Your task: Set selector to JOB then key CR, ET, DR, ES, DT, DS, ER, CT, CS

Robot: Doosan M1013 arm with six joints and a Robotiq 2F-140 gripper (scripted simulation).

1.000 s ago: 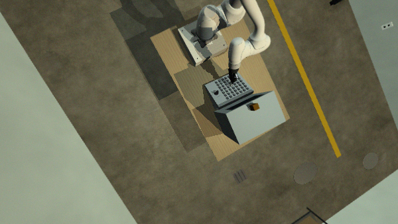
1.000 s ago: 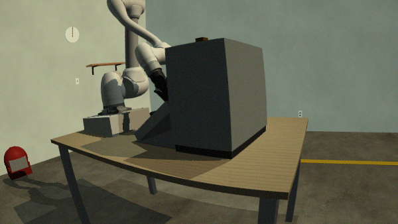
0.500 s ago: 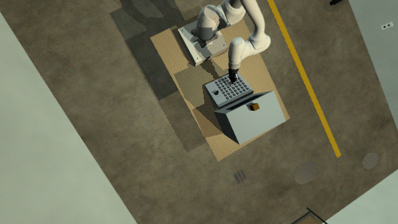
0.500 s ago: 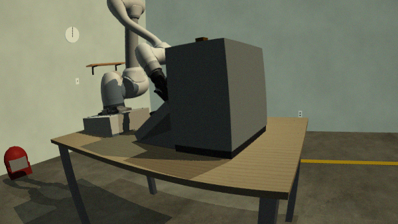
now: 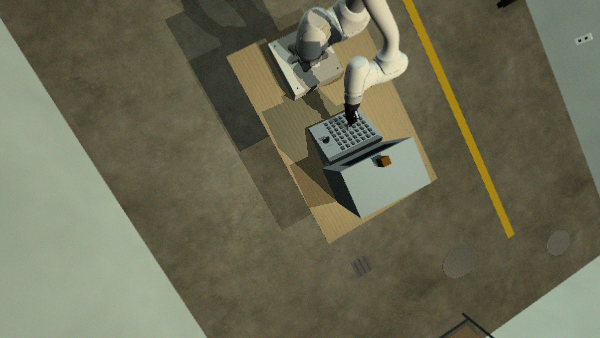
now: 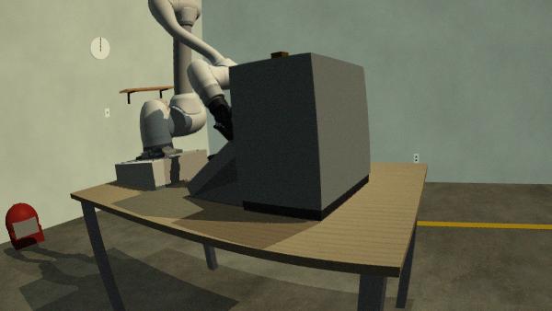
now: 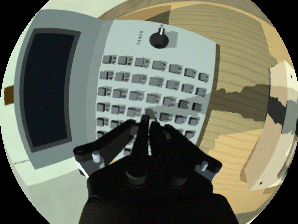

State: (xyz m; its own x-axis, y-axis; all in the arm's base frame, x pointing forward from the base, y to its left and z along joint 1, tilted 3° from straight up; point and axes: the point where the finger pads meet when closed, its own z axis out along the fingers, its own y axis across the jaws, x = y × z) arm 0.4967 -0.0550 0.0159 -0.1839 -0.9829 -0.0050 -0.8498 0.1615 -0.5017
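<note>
My gripper is now 40 mm to the right of the key and 40 mm above it. Also, from my hand: sloped keypad 60 mm to the right, 60 mm below, 30 mm ahead; then black selector knob 170 mm to the right, 20 mm below, 10 mm behind.
</note>
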